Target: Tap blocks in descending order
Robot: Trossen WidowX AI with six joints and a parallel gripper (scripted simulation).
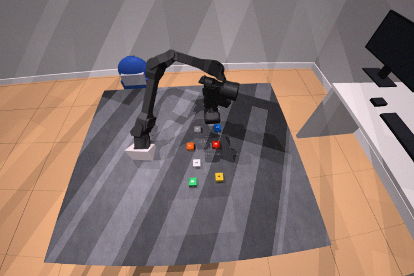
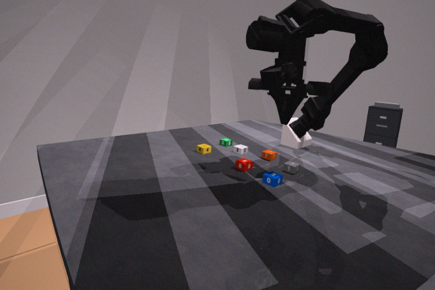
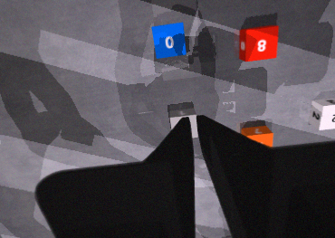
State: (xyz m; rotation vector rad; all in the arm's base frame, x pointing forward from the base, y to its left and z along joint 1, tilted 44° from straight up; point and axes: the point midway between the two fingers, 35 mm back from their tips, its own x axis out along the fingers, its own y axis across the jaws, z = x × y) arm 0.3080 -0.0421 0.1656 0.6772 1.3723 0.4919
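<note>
My gripper tip is 12 cm above the blue block 0, 4 cm short of it and 1 cm to the right of it. The rest, counted from my gripper tip: grey block 1 (12 cm below, 6 cm behind, 1 cm to the left); then orange block 7 (12 cm below, 11 cm behind, 8 cm to the right); then red block 8 (12 cm below, 9 cm to the right, 2 cm ahead).
</note>
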